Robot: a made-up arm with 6 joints. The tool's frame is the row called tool. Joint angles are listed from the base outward. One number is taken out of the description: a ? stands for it. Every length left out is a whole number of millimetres.
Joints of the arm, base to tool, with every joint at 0 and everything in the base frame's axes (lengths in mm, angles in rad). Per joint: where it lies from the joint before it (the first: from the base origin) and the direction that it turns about. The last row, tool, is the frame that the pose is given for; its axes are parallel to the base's.
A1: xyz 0 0 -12 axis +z
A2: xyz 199 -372 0 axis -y
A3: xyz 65 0 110 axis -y
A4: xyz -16 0 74 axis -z
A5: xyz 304 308 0 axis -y
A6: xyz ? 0 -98 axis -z
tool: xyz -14 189 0
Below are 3 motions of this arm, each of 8 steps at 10 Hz.
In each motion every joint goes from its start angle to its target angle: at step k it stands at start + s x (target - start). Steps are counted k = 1, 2, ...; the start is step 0. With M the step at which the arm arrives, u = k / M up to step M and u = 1 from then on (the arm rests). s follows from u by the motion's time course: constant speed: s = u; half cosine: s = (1 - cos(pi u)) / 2; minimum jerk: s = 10 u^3 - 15 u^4 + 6 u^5.
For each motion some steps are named. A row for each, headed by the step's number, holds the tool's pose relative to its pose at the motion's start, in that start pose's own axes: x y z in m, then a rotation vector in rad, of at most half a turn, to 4 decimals.
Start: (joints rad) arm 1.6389 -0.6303 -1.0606 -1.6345 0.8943 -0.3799
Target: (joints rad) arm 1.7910 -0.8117 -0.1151 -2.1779 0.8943 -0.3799
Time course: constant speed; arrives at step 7
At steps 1, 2, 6, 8:
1: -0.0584 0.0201 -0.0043 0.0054 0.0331 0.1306
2: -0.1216 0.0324 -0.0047 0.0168 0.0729 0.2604
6: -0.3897 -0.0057 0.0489 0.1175 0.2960 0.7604
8: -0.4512 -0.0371 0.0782 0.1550 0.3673 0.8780

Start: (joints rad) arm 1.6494 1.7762 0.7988 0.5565 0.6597 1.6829
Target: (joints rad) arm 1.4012 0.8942 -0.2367 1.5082 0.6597 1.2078
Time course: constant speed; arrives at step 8
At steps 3, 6, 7, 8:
3: 0.1764 -0.1745 -0.3070 -0.4711 -0.6135 0.2758
6: 0.5063 -0.3085 -0.3563 -0.8313 -1.2969 0.6479
7: 0.6144 -0.3089 -0.3164 -0.9247 -1.5352 0.7889
8: 0.7063 -0.2826 -0.2581 -1.0035 -1.7773 0.9375

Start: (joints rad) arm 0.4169 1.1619 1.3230 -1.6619 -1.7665 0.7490
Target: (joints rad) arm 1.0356 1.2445 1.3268 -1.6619 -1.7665 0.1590
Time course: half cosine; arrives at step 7
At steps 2, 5, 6, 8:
2: -0.0238 0.0116 0.0588 0.1173 0.0083 0.1068
5: -0.0942 -0.0154 0.2541 0.5093 -0.0449 0.4548
6: -0.1074 -0.0342 0.2940 0.5961 -0.0738 0.5293
8: -0.1119 -0.0419 0.3077 0.6269 -0.0856 0.5554

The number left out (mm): -117
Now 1 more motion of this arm.
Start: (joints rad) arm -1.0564 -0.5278 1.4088 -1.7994 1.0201 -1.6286
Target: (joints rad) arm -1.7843 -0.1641 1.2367 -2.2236 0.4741 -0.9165
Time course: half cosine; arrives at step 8
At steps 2, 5, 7, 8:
2: 0.0482 0.0118 0.0715 0.1676 0.0061 -0.1018
5: 0.2386 -0.0788 0.3235 0.8011 0.1362 -0.4908
7: 0.3263 -0.1961 0.4109 1.1172 0.2602 -0.6678
8: 0.3375 -0.2156 0.4201 1.1616 0.2806 -0.6907

